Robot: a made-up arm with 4 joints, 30 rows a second.
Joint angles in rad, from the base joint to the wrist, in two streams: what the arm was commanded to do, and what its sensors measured. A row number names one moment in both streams.
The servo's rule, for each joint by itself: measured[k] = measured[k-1] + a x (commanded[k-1-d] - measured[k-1]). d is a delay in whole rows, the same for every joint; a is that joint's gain. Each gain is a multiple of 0.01, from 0.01 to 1. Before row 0 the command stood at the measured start. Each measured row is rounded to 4 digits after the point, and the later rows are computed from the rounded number. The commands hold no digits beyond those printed.
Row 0, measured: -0.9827, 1.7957, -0.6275, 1.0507
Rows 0 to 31, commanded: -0.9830, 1.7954, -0.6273, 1.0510; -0.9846, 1.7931, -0.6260, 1.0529; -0.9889, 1.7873, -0.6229, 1.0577; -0.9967, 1.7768, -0.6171, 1.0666; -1.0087, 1.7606, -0.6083, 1.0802; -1.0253, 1.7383, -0.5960, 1.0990; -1.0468, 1.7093, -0.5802, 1.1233; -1.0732, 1.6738, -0.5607, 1.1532; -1.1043, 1.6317, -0.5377, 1.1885; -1.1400, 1.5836, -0.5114, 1.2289; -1.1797, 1.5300, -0.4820, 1.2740; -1.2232, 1.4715, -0.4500, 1.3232; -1.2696, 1.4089, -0.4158, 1.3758; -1.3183, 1.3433, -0.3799, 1.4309; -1.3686, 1.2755, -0.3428, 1.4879; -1.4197, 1.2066, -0.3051, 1.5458; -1.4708, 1.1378, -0.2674, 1.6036; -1.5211, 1.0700, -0.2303, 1.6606; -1.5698, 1.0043, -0.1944, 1.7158; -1.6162, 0.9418, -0.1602, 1.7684; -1.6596, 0.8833, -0.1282, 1.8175; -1.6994, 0.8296, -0.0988, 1.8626; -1.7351, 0.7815, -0.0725, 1.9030; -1.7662, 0.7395, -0.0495, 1.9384; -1.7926, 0.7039, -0.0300, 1.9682; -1.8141, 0.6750, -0.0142, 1.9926; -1.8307, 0.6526, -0.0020, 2.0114; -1.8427, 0.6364, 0.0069, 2.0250; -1.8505, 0.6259, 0.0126, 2.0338; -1.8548, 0.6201, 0.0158, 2.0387; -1.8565, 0.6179, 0.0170, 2.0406; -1.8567, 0.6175, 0.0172, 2.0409
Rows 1 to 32, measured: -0.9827, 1.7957, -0.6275, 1.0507; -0.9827, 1.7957, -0.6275, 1.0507; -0.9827, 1.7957, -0.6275, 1.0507; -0.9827, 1.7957, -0.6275, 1.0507; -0.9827, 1.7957, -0.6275, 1.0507; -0.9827, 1.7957, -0.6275, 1.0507; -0.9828, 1.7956, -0.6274, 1.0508; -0.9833, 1.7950, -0.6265, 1.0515; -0.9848, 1.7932, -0.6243, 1.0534; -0.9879, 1.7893, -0.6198, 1.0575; -0.9933, 1.7824, -0.6127, 1.0645; -1.0016, 1.7718, -0.6023, 1.0752; -1.0134, 1.7568, -0.5886, 1.0901; -1.0289, 1.7369, -0.5713, 1.1097; -1.0485, 1.7117, -0.5505, 1.1341; -1.0723, 1.6810, -0.5263, 1.1635; -1.1002, 1.6448, -0.4988, 1.1978; -1.1322, 1.6032, -0.4685, 1.2367; -1.1679, 1.5566, -0.4358, 1.2798; -1.2070, 1.5054, -0.4011, 1.3266; -1.2490, 1.4502, -0.3650, 1.3766; -1.2934, 1.3917, -0.3279, 1.4291; -1.3395, 1.3308, -0.2904, 1.4832; -1.3867, 1.2682, -0.2531, 1.5382; -1.4343, 1.2049, -0.2167, 1.5933; -1.4816, 1.1418, -0.1817, 1.6476; -1.5279, 1.0798, -0.1485, 1.7003; -1.5725, 1.0198, -0.1177, 1.7506; -1.6148, 0.9626, -0.0897, 1.7978; -1.6542, 0.9091, -0.0648, 1.8414; -1.6902, 0.8599, -0.0432, 1.8807; -1.7224, 0.8155, -0.0252, 1.9154
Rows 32 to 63, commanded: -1.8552, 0.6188, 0.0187, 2.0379; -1.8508, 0.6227, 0.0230, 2.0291; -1.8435, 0.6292, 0.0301, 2.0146; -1.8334, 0.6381, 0.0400, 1.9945; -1.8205, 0.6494, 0.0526, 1.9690; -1.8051, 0.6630, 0.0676, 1.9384; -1.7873, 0.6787, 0.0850, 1.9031; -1.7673, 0.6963, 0.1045, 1.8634; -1.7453, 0.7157, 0.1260, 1.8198; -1.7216, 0.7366, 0.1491, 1.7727; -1.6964, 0.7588, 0.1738, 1.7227; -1.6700, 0.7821, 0.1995, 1.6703; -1.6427, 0.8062, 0.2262, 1.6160; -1.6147, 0.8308, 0.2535, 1.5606; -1.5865, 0.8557, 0.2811, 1.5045; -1.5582, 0.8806, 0.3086, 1.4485; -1.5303, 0.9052, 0.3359, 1.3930; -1.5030, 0.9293, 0.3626, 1.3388; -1.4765, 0.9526, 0.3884, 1.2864; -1.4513, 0.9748, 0.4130, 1.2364; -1.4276, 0.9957, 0.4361, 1.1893; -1.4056, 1.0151, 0.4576, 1.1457; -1.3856, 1.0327, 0.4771, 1.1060; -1.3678, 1.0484, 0.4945, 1.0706; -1.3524, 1.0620, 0.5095, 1.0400; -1.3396, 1.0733, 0.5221, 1.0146; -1.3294, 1.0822, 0.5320, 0.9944; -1.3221, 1.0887, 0.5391, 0.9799; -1.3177, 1.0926, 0.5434, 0.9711; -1.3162, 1.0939, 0.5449, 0.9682; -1.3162, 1.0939, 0.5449, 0.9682; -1.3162, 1.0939, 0.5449, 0.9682
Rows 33 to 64, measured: -1.7506, 0.7764, -0.0108, 1.9452; -1.7745, 0.7428, 0.0002, 1.9699; -1.7943, 0.7147, 0.0079, 1.9897; -1.8100, 0.6920, 0.0128, 2.0049; -1.8221, 0.6742, 0.0154, 2.0160; -1.8311, 0.6606, 0.0165, 2.0237; -1.8374, 0.6506, 0.0179, 2.0281; -1.8409, 0.6439, 0.0211, 2.0284; -1.8416, 0.6404, 0.0267, 2.0241; -1.8395, 0.6398, 0.0349, 2.0149; -1.8346, 0.6421, 0.0459, 2.0007; -1.8269, 0.6471, 0.0594, 1.9814; -1.8166, 0.6547, 0.0753, 1.9571; -1.8038, 0.6647, 0.0934, 1.9281; -1.7886, 0.6769, 0.1136, 1.8945; -1.7712, 0.6912, 0.1356, 1.8567; -1.7518, 0.7074, 0.1593, 1.8152; -1.7305, 0.7253, 0.1842, 1.7703; -1.7077, 0.7447, 0.2102, 1.7225; -1.6835, 0.7654, 0.2370, 1.6723; -1.6583, 0.7871, 0.2643, 1.6203; -1.6323, 0.8095, 0.2918, 1.5670; -1.6058, 0.8325, 0.3191, 1.5131; -1.5791, 0.8557, 0.3461, 1.4591; -1.5524, 0.8790, 0.3723, 1.4056; -1.5261, 0.9020, 0.3975, 1.3531; -1.5005, 0.9245, 0.4214, 1.3023; -1.4758, 0.9462, 0.4438, 1.2538; -1.4523, 0.9670, 0.4644, 1.2080; -1.4303, 0.9865, 0.4831, 1.1654; -1.4100, 1.0046, 0.4995, 1.1265; -1.3917, 1.0211, 0.5135, 1.0918
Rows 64 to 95, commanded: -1.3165, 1.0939, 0.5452, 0.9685; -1.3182, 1.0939, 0.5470, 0.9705; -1.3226, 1.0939, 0.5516, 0.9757; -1.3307, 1.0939, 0.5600, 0.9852; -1.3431, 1.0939, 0.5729, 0.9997; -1.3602, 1.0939, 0.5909, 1.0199; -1.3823, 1.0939, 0.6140, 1.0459; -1.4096, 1.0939, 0.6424, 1.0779; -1.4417, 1.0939, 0.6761, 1.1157; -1.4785, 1.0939, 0.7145, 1.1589; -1.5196, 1.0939, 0.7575, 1.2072; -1.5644, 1.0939, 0.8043, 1.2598; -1.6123, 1.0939, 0.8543, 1.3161; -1.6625, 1.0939, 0.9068, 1.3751; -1.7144, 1.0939, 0.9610, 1.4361; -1.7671, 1.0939, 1.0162, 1.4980; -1.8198, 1.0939, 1.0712, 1.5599; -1.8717, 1.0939, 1.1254, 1.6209; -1.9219, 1.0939, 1.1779, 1.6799; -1.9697, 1.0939, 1.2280, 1.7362; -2.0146, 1.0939, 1.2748, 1.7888; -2.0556, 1.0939, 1.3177, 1.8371; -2.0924, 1.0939, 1.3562, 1.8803; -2.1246, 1.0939, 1.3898, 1.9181; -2.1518, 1.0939, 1.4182, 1.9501; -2.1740, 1.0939, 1.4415, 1.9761; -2.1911, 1.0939, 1.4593, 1.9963; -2.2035, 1.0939, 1.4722, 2.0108; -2.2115, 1.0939, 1.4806, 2.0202; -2.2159, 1.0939, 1.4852, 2.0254; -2.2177, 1.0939, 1.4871, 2.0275; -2.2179, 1.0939, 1.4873, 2.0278
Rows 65 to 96, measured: -1.3755, 1.0358, 0.5250, 1.0616; -1.3616, 1.0485, 0.5337, 1.0363; -1.3502, 1.0591, 0.5397, 1.0161; -1.3414, 1.0675, 0.5429, 1.0013; -1.3348, 1.0738, 0.5441, 0.9910; -1.3300, 1.0786, 0.5446, 0.9839; -1.3265, 1.0823, 0.5450, 0.9791; -1.3243, 1.0851, 0.5462, 0.9764; -1.3239, 1.0872, 0.5495, 0.9762; -1.3257, 1.0888, 0.5560, 0.9790; -1.3302, 1.0900, 0.5665, 0.9854; -1.3380, 1.0909, 0.5816, 0.9961; -1.3495, 1.0916, 0.6017, 1.0115; -1.3651, 1.0922, 0.6269, 1.0321; -1.3850, 1.0926, 0.6574, 1.0580; -1.4093, 1.0929, 0.6928, 1.0893; -1.4380, 1.0931, 0.7329, 1.1258; -1.4709, 1.0933, 0.7772, 1.1673; -1.5077, 1.0934, 0.8250, 1.2134; -1.5479, 1.0935, 0.8757, 1.2635; -1.5912, 1.0936, 0.9286, 1.3170; -1.6369, 1.0937, 0.9829, 1.3731; -1.6845, 1.0937, 1.0376, 1.4310; -1.7332, 1.0937, 1.0920, 1.4899; -1.7823, 1.0937, 1.1453, 1.5488; -1.8310, 1.0937, 1.1966, 1.6069; -1.8787, 1.0937, 1.2451, 1.6633; -1.9247, 1.0937, 1.2901, 1.7172; -1.9683, 1.0937, 1.3311, 1.7678; -2.0089, 1.0937, 1.3675, 1.8144; -2.0461, 1.0937, 1.3989, 1.8565; -2.0794, 1.0937, 1.4253, 1.8936
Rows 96 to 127, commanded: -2.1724, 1.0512, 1.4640, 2.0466; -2.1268, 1.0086, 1.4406, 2.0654; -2.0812, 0.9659, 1.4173, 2.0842; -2.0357, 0.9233, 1.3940, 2.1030; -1.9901, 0.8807, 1.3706, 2.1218; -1.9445, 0.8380, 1.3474, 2.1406; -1.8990, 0.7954, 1.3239, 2.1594; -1.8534, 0.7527, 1.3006, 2.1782; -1.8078, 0.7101, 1.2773, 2.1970; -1.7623, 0.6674, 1.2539, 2.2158; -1.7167, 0.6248, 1.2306, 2.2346; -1.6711, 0.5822, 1.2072, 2.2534; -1.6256, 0.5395, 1.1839, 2.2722; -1.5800, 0.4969, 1.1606, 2.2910; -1.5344, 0.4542, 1.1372, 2.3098; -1.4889, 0.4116, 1.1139, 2.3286; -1.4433, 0.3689, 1.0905, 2.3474; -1.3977, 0.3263, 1.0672, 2.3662; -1.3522, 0.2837, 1.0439, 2.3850; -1.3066, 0.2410, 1.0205, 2.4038; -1.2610, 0.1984, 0.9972, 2.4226; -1.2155, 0.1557, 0.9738, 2.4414; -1.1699, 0.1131, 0.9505, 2.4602; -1.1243, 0.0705, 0.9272, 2.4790; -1.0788, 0.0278, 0.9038, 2.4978; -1.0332, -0.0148, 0.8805, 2.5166; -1.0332, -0.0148, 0.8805, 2.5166; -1.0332, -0.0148, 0.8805, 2.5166; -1.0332, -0.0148, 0.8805, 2.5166; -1.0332, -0.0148, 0.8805, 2.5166; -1.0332, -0.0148, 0.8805, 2.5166; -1.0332, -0.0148, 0.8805, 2.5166
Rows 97 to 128, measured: -2.1084, 1.0937, 1.4464, 1.9254; -2.1331, 1.0937, 1.4624, 1.9519; -2.1535, 1.0937, 1.4737, 1.9731; -2.1697, 1.0937, 1.4808, 1.9893; -2.1822, 1.0937, 1.4847, 2.0011; -2.1915, 1.0937, 1.4863, 2.0094; -2.1865, 1.0835, 1.4725, 2.0209; -2.1710, 1.0655, 1.4527, 2.0347; -2.1477, 1.0416, 1.4308, 2.0500; -2.1186, 1.0132, 1.4080, 2.0664; -2.0852, 0.9814, 1.3848, 2.0836; -2.0486, 0.9470, 1.3616, 2.1013; -2.0097, 0.9106, 1.3382, 2.1193; -1.9691, 0.8727, 1.3149, 2.1376; -1.9272, 0.8337, 1.2916, 2.1560; -1.8843, 0.7938, 1.2682, 2.1745; -1.8407, 0.7532, 1.2449, 2.1931; -1.7966, 0.7122, 1.2215, 2.2118; -1.7521, 0.6708, 1.1982, 2.2305; -1.7074, 0.6291, 1.1749, 2.2493; -1.6624, 0.5871, 1.1515, 2.2681; -1.6173, 0.5450, 1.1282, 2.2869; -1.5721, 0.5027, 1.1048, 2.3057; -1.5268, 0.4604, 1.0815, 2.3245; -1.4814, 0.4180, 1.0582, 2.3433; -1.4360, 0.3755, 1.0348, 2.3621; -1.3905, 0.3330, 1.0115, 2.3809; -1.3450, 0.2904, 0.9881, 2.3997; -1.2995, 0.2478, 0.9648, 2.4185; -1.2539, 0.2052, 0.9415, 2.4373; -1.2084, 0.1626, 0.9181, 2.4561; -1.1628, 0.1200, 0.8948, 2.4749
